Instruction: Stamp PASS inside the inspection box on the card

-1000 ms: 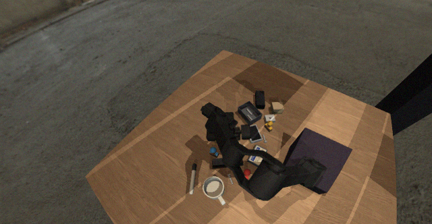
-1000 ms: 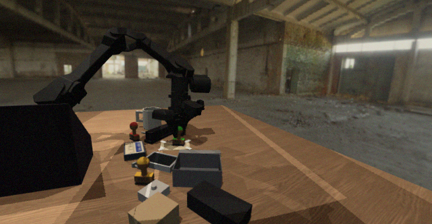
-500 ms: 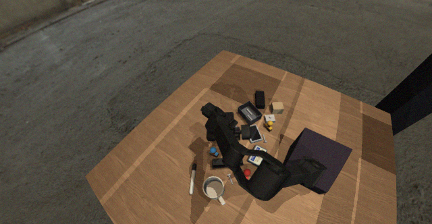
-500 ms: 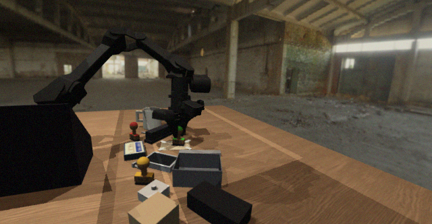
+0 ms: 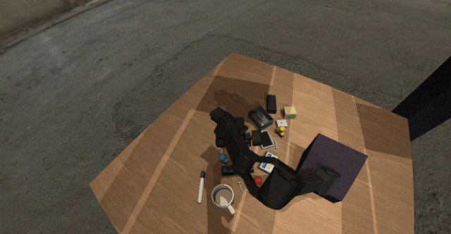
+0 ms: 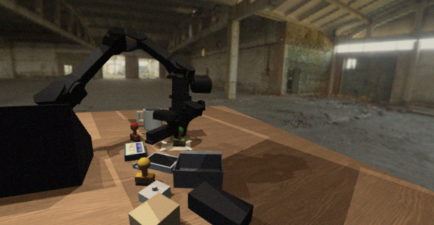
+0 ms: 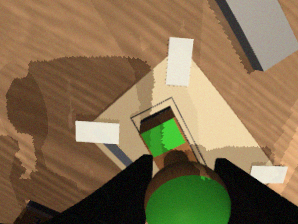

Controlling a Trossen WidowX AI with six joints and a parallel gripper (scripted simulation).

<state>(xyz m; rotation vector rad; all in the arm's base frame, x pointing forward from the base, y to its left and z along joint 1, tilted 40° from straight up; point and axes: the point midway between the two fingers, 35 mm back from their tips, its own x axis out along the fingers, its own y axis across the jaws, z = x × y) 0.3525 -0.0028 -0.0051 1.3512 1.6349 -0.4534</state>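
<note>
Right now the green-knobbed stamp is 1 cm below my gripper tip. From my gripper tip the other things lie so: flat grey bar (3 cm ahead, 10 cm to the right, 2 cm below); then cream card (1 cm behind, 1 cm to the left, 3 cm below); then blue stamp (4 cm ahead, 9 cm to the left, 1 cm below).
</note>
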